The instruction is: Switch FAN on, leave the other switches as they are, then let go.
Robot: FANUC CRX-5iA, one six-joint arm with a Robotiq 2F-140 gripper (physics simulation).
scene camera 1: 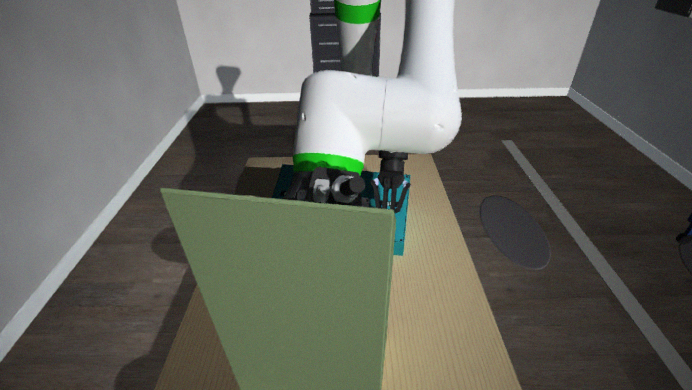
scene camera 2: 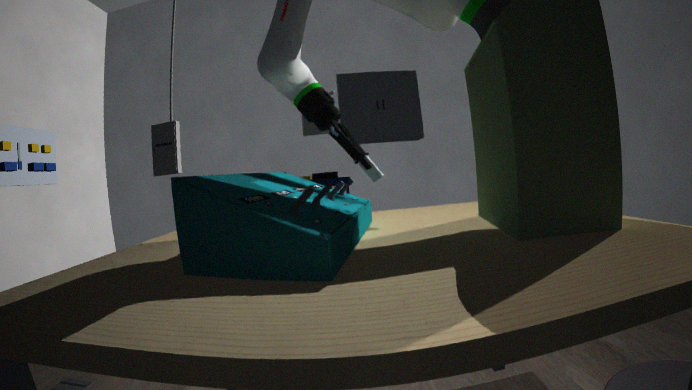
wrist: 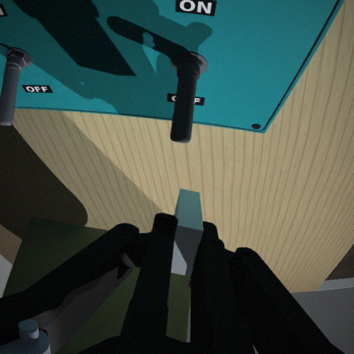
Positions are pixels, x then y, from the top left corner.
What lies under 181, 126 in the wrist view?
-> A fan lever.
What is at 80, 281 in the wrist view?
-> My gripper.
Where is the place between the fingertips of my gripper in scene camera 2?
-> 379, 179
